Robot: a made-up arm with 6 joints. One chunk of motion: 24 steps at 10 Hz.
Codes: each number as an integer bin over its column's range. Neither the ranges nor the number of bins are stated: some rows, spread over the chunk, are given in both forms.
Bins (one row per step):
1: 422 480 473 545 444 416
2: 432 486 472 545 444 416
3: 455 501 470 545 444 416
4: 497 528 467 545 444 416
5: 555 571 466 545 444 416
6: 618 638 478 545 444 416
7: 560 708 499 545 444 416
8: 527 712 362 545 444 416
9: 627 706 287 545 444 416
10: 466 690 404 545 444 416
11: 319 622 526 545 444 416
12: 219 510 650 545 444 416
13: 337 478 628 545 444 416
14: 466 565 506 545 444 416
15: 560 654 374 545 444 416
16: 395 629 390 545 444 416
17: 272 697 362 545 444 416
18: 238 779 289 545 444 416
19: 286 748 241 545 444 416
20: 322 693 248 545 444 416
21: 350 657 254 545 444 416
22: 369 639 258 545 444 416
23: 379 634 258 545 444 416
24: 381 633 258 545 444 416
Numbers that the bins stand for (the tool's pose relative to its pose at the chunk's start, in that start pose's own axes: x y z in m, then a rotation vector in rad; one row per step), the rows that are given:
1: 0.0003 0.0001 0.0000 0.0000 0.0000 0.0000
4: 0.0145 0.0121 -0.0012 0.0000 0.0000 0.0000
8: 0.0202 0.0582 -0.0212 0.0000 0.0000 0.0000
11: -0.0193 0.0357 0.0100 0.0000 0.0000 0.0000
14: 0.0086 0.0214 0.0062 0.0000 0.0000 0.0000
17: -0.0283 0.0544 -0.0212 0.0000 0.0000 0.0000
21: -0.0134 0.0444 -0.0417 0.0000 0.0000 0.0000
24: -0.0075 0.0384 -0.0409 0.0000 0.0000 0.0000
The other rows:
2: 0.0022 0.0016 -0.0002 0.0000 0.0000 0.0000
3: 0.0065 0.0054 -0.0006 0.0000 0.0000 0.0000
5: 0.0256 0.0229 -0.0014 0.0000 0.0000 0.0000
6: 0.0375 0.0397 0.0009 0.0000 0.0000 0.0000
7: 0.0265 0.0572 0.0049 0.0000 0.0000 0.0000
9: 0.0392 0.0567 -0.0354 0.0000 0.0000 0.0000
10: 0.0086 0.0527 -0.0132 0.0000 0.0000 0.0000
12: -0.0383 0.0076 0.0336 0.0000 0.0000 0.0000
13: -0.0159 -0.0004 0.0294 0.0000 0.0000 0.0000
15: 0.0265 0.0437 -0.0189 0.0000 0.0000 0.0000
16: -0.0049 0.0374 -0.0158 0.0000 0.0000 0.0000
18: -0.0347 0.0749 -0.0350 0.0000 0.0000 0.0000
19: -0.0256 0.0672 -0.0442 0.0000 0.0000 0.0000
20: -0.0188 0.0534 -0.0428 0.0000 0.0000 0.0000
22: -0.0098 0.0399 -0.0409 0.0000 0.0000 0.0000
23: -0.0079 0.0387 -0.0409 0.0000 0.0000 0.0000

